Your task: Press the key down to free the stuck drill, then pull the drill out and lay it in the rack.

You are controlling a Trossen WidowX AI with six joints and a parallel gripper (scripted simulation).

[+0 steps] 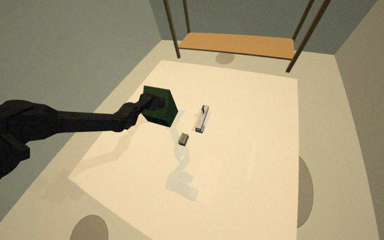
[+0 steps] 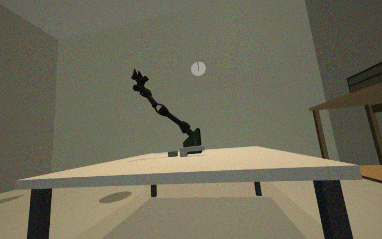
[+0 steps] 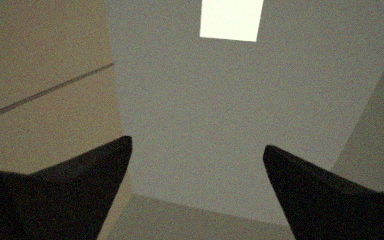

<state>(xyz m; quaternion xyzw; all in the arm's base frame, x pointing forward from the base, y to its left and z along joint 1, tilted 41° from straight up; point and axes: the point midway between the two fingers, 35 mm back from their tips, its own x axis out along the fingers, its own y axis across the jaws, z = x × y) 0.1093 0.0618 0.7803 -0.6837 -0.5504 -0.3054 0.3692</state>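
The small blue key is 130 mm ahead of my gripper tip, 530 mm to the left of it and 740 mm below it. The rest, counted from my gripper tip: grey housing: 130 mm ahead, 500 mm to the left, 790 mm below; drill: 130 mm ahead, 480 mm to the left, 780 mm below.
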